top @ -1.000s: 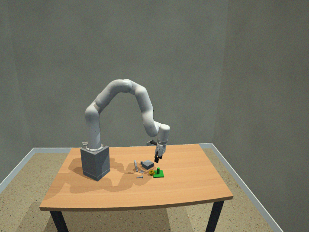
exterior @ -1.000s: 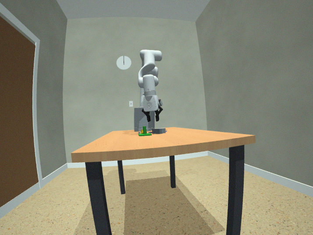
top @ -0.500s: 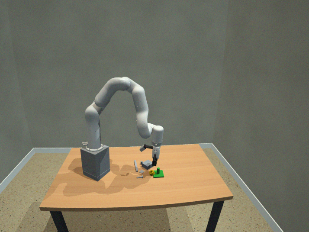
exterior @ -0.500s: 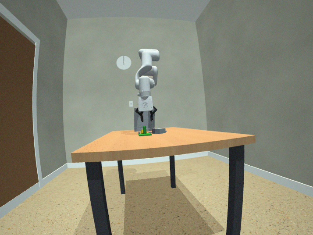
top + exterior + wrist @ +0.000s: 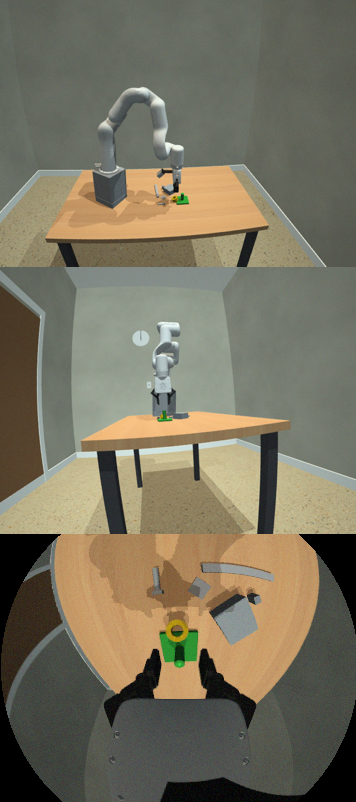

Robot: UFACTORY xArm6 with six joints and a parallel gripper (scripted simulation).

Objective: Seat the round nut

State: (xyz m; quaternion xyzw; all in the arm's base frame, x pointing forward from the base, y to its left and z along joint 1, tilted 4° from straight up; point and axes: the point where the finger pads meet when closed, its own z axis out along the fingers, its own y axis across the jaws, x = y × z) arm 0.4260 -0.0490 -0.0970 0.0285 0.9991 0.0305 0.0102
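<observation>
Right now the small square piece is 80 mm behind my hand, 40 mm to the left of it and 110 mm below it. Round my hand: bolt-like piece (90 mm behind, 30 mm to the right, 100 mm below); then grey block (30 mm behind, 100 mm to the left, 90 mm below); then long bar (120 mm behind, 110 mm to the left, 110 mm below).
</observation>
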